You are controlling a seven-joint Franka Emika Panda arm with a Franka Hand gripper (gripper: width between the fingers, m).
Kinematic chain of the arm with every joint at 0, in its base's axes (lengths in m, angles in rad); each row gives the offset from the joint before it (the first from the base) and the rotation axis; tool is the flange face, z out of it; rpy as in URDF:
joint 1: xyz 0 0 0.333 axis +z
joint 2: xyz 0 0 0 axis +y
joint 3: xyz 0 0 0.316 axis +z
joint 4: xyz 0.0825 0 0 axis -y
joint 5: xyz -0.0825 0 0.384 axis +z
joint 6: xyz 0 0 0 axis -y
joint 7: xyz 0.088 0 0 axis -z
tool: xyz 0 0 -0.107 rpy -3.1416 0 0
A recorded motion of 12 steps. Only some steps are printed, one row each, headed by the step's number.
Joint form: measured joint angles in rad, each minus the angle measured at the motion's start. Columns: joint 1, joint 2, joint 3, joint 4, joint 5, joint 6, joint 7.
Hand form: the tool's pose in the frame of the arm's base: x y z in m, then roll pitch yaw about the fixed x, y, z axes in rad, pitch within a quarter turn. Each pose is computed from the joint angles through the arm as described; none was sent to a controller.
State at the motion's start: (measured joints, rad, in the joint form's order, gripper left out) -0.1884 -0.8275 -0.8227 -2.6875 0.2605 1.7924 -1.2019
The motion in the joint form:
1: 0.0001 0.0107 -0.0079 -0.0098 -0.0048 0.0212 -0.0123
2: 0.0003 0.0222 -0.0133 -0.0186 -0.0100 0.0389 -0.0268
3: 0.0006 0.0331 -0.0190 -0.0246 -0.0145 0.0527 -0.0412
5: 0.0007 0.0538 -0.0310 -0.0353 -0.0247 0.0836 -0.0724
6: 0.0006 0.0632 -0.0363 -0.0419 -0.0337 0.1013 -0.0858
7: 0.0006 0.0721 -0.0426 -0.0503 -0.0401 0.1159 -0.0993
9: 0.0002 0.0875 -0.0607 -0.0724 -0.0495 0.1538 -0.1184
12: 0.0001 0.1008 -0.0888 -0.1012 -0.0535 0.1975 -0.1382
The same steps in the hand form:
1: 0.1999 -0.2474 0.4016 -2.5053 -0.6109 0.1573
2: 0.2004 -0.2480 0.3950 -2.5152 -0.6078 0.1634
3: 0.2005 -0.2489 0.3895 -2.5237 -0.6057 0.1698
5: 0.2002 -0.2518 0.3792 -2.5473 -0.6044 0.1850
6: 0.1998 -0.2530 0.3739 -2.5628 -0.6007 0.1949
7: 0.1992 -0.2533 0.3679 -2.5715 -0.5977 0.2024
9: 0.1970 -0.2536 0.3546 -2.5816 -0.5927 0.1992
12: 0.1928 -0.2530 0.3387 -2.5809 -0.5939 0.1806

